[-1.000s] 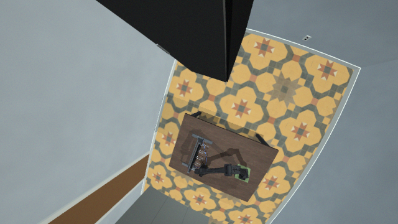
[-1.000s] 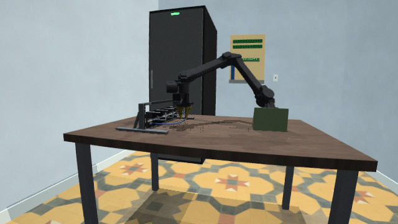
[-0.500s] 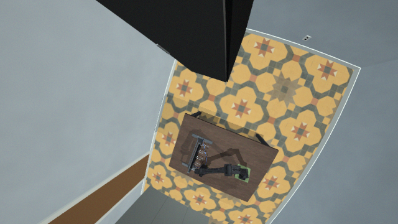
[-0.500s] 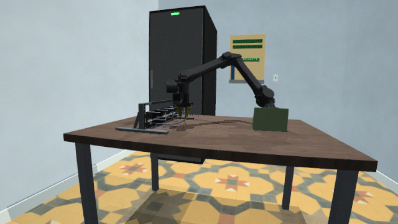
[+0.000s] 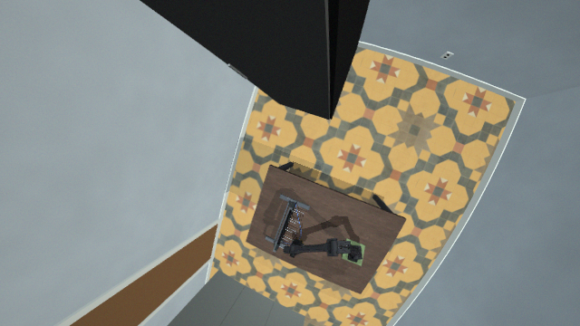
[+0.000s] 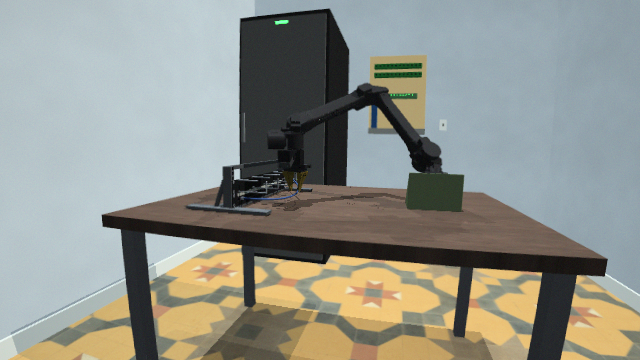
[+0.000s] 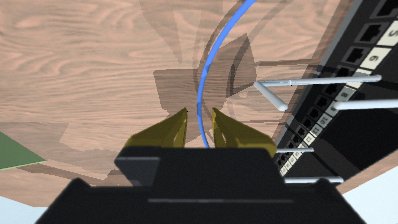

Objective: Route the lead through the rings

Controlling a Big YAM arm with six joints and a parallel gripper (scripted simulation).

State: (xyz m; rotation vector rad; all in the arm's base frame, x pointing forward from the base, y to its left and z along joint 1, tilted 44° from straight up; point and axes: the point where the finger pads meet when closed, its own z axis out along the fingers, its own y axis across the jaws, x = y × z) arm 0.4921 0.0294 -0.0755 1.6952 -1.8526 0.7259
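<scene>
Now: the rack 170 mm ahead of my hand, 70 mm to the right of it and 10 mm above it.
</scene>
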